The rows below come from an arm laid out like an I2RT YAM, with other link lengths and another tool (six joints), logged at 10 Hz.
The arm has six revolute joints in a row. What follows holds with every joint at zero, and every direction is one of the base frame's.
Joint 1 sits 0.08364 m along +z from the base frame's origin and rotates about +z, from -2.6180 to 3.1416 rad.
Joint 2 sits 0.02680 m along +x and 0.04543 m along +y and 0.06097 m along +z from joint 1 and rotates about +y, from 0.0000 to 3.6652 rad.
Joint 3 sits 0.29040 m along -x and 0.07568 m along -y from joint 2 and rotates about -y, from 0.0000 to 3.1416 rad.
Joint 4 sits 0.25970 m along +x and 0.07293 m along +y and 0.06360 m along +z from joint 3 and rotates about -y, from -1.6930 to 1.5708 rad.
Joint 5 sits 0.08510 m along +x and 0.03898 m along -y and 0.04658 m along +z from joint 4 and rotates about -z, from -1.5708 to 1.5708 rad.
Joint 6 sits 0.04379 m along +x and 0.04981 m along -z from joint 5 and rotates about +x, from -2.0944 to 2.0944 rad.
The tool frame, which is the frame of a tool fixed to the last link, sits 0.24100 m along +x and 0.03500 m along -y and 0.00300 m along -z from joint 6; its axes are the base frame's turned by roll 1.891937, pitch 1.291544 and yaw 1.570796 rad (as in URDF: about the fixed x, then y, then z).
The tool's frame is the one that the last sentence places.
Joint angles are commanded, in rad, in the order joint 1, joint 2, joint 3, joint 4, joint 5, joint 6. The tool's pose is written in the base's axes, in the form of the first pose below.
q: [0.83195 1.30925 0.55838 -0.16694 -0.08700 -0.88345]
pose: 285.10 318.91 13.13 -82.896 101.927 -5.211
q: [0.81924 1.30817 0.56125 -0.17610 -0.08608 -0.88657]
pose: 288.44 314.26 12.76 -82.595 102.507 -5.752
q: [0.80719 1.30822 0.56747 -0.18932 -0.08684 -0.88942]
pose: 291.21 310.14 12.56 -82.416 103.141 -6.168
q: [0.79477 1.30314 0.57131 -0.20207 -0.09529 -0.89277]
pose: 292.33 307.31 13.43 -82.243 103.604 -6.027
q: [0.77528 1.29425 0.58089 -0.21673 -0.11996 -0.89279]
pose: 293.90 307.14 18.14 -81.517 104.147 -4.835
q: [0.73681 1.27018 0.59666 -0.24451 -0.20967 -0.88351]
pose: 288.46 314.35 30.08 -80.094 105.136 0.550
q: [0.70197 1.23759 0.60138 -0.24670 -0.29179 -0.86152]
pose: 286.10 322.64 47.42 -77.325 105.365 5.754
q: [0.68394 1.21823 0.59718 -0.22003 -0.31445 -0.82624]
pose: 292.91 325.39 60.13 -73.813 105.662 7.516
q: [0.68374 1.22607 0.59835 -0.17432 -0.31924 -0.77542]
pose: 300.89 332.07 68.54 -70.427 106.329 8.930
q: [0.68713 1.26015 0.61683 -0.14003 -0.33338 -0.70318]
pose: 306.42 341.76 71.78 -67.119 108.769 11.493
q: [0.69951 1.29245 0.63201 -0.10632 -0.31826 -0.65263]
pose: 313.95 348.70 72.87 -64.714 110.178 11.999
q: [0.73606 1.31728 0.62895 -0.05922 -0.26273 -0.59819]
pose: 319.28 354.14 69.91 -62.377 111.176 10.779
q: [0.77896 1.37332 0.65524 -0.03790 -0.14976 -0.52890]
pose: 335.18 351.71 60.20 -58.765 114.057 6.041
